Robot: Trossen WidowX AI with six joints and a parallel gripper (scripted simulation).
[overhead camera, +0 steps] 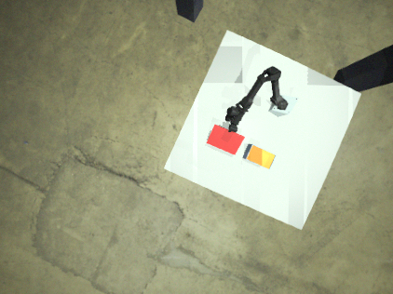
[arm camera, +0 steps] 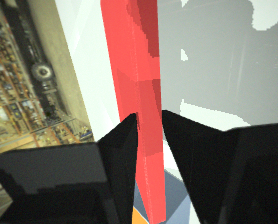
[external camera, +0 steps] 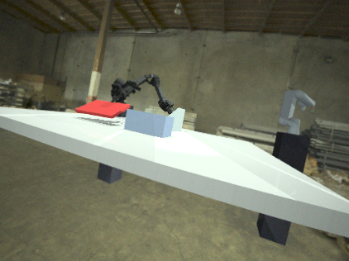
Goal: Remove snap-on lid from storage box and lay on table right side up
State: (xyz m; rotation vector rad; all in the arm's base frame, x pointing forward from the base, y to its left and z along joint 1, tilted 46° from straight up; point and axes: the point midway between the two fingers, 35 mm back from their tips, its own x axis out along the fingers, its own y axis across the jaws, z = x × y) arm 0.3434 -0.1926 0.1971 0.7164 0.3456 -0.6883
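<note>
The red lid lies 7 cm ahead of my gripper tip, 1 cm to the left of it and 3 cm below it. Round my gripper tip: storage box (6 cm ahead, 32 cm to the left, 6 cm below).
</note>
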